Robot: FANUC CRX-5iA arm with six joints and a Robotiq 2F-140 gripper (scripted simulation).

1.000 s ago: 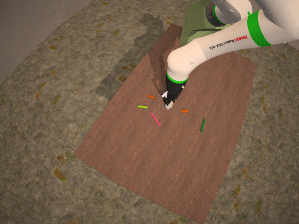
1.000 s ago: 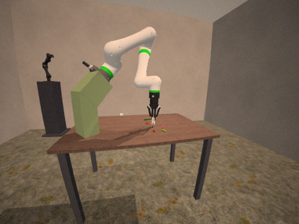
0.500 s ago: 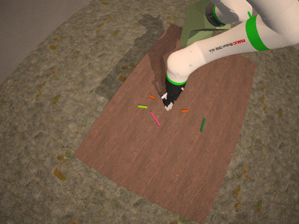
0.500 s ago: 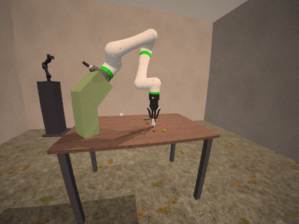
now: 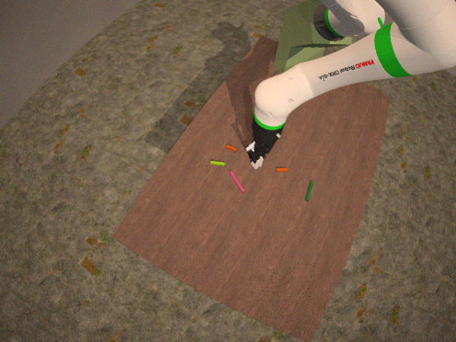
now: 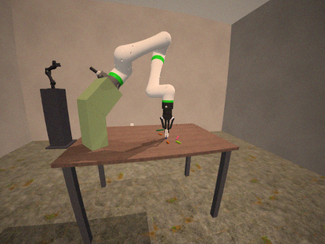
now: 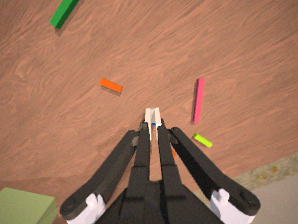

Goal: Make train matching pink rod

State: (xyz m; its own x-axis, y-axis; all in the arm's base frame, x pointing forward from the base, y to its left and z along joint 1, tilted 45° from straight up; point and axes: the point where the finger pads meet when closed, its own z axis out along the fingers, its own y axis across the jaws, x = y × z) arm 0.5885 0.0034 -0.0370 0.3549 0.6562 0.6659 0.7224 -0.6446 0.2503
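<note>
Now: the blue rod 4 cm below my hand, 2 cm to the right of it and 1 cm behind it. From my hand the other things lie so: lime rod: 12 cm to the right, 7 cm ahead, 4 cm below; pink rod: 9 cm ahead, 4 cm below, 3 cm to the right; grey rod: 3 cm below.
</note>
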